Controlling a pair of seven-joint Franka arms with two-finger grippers.
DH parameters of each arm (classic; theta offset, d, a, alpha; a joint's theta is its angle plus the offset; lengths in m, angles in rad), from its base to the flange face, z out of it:
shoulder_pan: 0 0.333 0 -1.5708
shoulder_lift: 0 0 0 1.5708
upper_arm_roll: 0 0.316 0.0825 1.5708
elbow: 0 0 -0.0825 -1.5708
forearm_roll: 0 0.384 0 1.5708
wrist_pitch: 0 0 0.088 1.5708
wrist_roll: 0 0.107 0 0
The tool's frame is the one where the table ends.
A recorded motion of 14 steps. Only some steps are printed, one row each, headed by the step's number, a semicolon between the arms.
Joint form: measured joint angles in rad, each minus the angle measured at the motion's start. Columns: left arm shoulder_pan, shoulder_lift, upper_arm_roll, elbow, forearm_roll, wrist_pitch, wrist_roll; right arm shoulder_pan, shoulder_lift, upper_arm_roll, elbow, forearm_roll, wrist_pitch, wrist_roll.
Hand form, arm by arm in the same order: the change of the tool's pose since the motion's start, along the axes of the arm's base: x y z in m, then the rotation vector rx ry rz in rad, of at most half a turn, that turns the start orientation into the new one. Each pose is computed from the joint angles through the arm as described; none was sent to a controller.
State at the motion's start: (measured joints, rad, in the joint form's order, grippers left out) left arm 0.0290 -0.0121 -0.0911 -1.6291 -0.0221 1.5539 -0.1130; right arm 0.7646 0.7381 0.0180 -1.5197 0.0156 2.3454 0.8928
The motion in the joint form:
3: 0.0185 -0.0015 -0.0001 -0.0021 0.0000 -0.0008 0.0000; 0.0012 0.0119 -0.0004 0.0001 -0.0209 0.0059 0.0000
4: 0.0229 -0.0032 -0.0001 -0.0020 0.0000 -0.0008 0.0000; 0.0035 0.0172 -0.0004 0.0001 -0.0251 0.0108 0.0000
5: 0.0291 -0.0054 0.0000 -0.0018 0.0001 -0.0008 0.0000; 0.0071 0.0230 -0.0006 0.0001 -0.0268 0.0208 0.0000
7: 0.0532 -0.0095 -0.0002 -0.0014 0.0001 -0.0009 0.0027; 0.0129 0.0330 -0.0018 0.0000 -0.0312 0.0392 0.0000
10: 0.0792 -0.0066 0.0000 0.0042 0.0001 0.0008 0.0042; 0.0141 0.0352 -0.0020 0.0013 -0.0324 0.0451 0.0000
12: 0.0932 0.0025 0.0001 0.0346 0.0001 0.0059 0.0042; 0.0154 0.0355 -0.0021 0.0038 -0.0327 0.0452 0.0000
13: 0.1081 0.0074 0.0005 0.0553 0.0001 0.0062 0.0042; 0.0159 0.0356 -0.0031 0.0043 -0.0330 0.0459 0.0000
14: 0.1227 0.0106 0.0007 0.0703 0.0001 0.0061 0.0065; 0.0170 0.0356 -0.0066 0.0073 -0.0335 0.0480 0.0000
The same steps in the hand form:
3: 0.0000 0.0100 -0.0002 0.0002 0.0014 0.0184; -0.0007 -0.0002 -0.0080 -0.0156 -0.0073 0.0142
4: -0.0004 0.0124 0.0007 0.0003 -0.0004 0.0228; -0.0019 0.0009 -0.0113 -0.0180 -0.0092 0.0191
5: -0.0008 0.0158 0.0020 0.0005 -0.0028 0.0291; -0.0034 0.0028 -0.0145 -0.0160 -0.0132 0.0236
7: -0.0016 0.0288 0.0044 0.0005 -0.0072 0.0503; -0.0054 0.0057 -0.0200 -0.0129 -0.0219 0.0313
10: -0.0003 0.0431 0.0056 0.0002 -0.0117 0.0750; -0.0054 0.0067 -0.0204 -0.0101 -0.0262 0.0331
12: 0.0038 0.0512 0.0154 -0.0009 -0.0381 0.0892; -0.0055 0.0078 -0.0195 -0.0086 -0.0280 0.0345
13: 0.0055 0.0598 0.0225 -0.0011 -0.0542 0.1045; -0.0052 0.0078 -0.0193 -0.0085 -0.0295 0.0344
14: 0.0063 0.0681 0.0277 -0.0011 -0.0660 0.1169; -0.0035 0.0076 -0.0178 -0.0070 -0.0350 0.0333

